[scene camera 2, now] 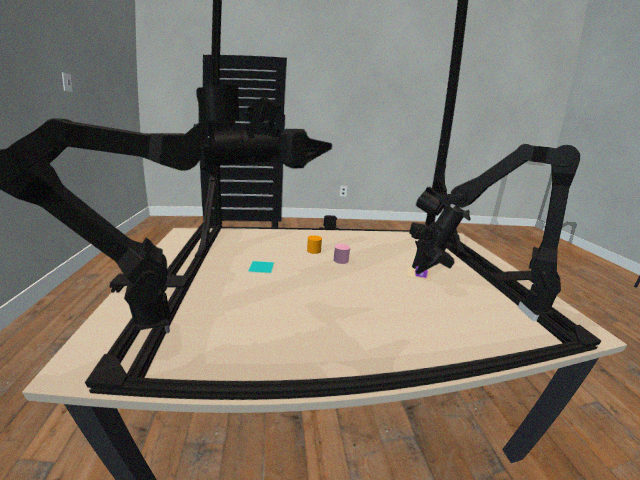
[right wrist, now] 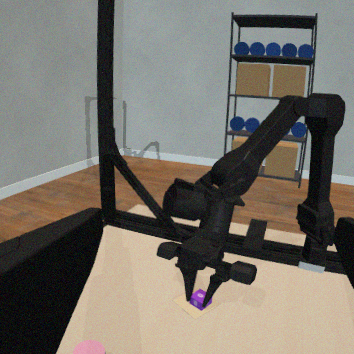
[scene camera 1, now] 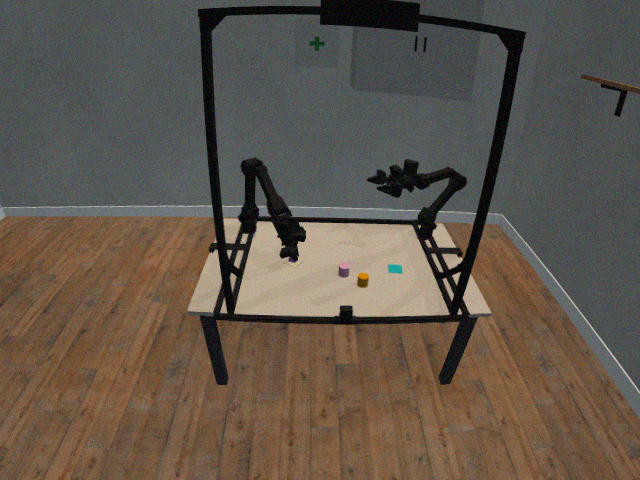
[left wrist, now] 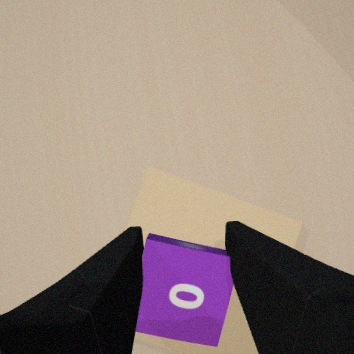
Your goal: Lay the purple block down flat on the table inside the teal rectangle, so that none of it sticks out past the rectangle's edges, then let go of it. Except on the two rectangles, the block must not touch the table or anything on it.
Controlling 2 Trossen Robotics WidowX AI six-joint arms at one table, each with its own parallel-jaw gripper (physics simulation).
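Places are measured from the left arm's base along level axes (x back, y right, z up), in millimetres.
Pixels of known places: left gripper, between the fingertips: (scene camera 2: 415, 270) (right wrist: 195, 303) (scene camera 1: 297, 258) (left wrist: 183, 235); right gripper, between the fingertips: (scene camera 2: 320, 144) (right wrist: 222, 225) (scene camera 1: 371, 183); left arm's base, origin of its link: (scene camera 2: 536, 307) (right wrist: 312, 257) (scene camera 1: 248, 230); right arm's base, origin of its link: (scene camera 2: 151, 318) (scene camera 1: 425, 236).
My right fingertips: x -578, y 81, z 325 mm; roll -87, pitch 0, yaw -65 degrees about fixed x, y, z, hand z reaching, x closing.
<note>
Ahead of a thing's pixels: the offset from my right fingertips to its top centre. "spot": to the spot under its first point.
The purple block @(dx +324, dy +120, dz -324 mm) (scene camera 1: 292, 259) (scene camera 2: 421, 273) (left wrist: 186, 288) (right wrist: 199, 299) has a white 0 on top and rests on a pale rectangle @(spot: dx +295, dy +129, dz -343 mm) (left wrist: 197, 207) (right wrist: 189, 310) at the left of the table in scene camera 1. My left gripper (scene camera 1: 290, 255) (scene camera 2: 426, 267) (left wrist: 183, 235) (right wrist: 195, 303) points down over it, and its two fingers are shut on the block's sides. The teal rectangle @(spot: dx -132, dy +138, dz -343 mm) (scene camera 1: 394, 269) (scene camera 2: 261, 267) lies far off at the other side of the table, with nothing on it. My right gripper (scene camera 1: 376, 181) (scene camera 2: 320, 147) is open and empty, high above the table.
A pink cylinder @(dx +95, dy +198, dz -298 mm) (scene camera 1: 344, 270) (scene camera 2: 341, 253) (right wrist: 88, 348) and an orange cylinder @(dx +14, dy +260, dz -299 mm) (scene camera 1: 363, 279) (scene camera 2: 314, 244) stand between the block and the teal rectangle. Black frame rails run along the table's edges. A shelf rack (right wrist: 230, 88) stands behind the table.
</note>
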